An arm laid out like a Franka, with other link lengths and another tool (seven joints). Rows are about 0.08 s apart.
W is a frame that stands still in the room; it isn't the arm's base.
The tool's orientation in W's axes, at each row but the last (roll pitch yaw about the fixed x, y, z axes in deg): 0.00, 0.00, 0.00; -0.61, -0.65, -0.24; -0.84, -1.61, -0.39; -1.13, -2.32, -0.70; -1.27, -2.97, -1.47; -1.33, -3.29, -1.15; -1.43, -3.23, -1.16; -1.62, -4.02, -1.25; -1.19, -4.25, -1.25; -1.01, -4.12, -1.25; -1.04, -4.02, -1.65
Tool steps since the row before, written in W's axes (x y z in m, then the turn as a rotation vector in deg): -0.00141, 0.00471, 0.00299, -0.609, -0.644, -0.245; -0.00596, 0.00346, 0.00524, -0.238, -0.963, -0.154; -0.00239, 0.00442, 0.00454, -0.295, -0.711, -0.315; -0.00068, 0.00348, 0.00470, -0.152, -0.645, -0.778; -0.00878, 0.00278, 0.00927, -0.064, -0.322, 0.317; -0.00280, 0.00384, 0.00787, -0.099, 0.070, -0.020; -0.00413, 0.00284, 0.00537, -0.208, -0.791, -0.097; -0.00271, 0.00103, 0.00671, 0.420, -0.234, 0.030; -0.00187, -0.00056, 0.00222, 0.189, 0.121, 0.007; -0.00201, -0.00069, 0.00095, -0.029, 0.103, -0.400; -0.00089, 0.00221, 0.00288, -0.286, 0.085, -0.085
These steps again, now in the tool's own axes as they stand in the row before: -0.00141, 0.00471, 0.00299, -0.609, -0.644, -0.245; -0.00591, 0.00338, 0.00534, -0.236, -0.962, -0.162; -0.00229, 0.00434, 0.00467, -0.299, -0.708, -0.317; -0.00053, 0.00338, 0.00479, -0.175, -0.631, -0.784; -0.00836, 0.00234, 0.00977, -0.039, -0.331, 0.312; -0.00242, 0.00360, 0.00811, -0.101, 0.068, -0.013; -0.00388, 0.00262, 0.00566, -0.197, -0.793, -0.106; -0.00225, 0.00078, 0.00691, 0.426, -0.225, -0.006; -0.00169, -0.00065, 0.00234, 0.186, 0.125, -0.004; -0.00192, -0.00075, 0.00108, -0.060, 0.109, -0.395; -0.00075, 0.00213, 0.00298, -0.294, 0.078, -0.063
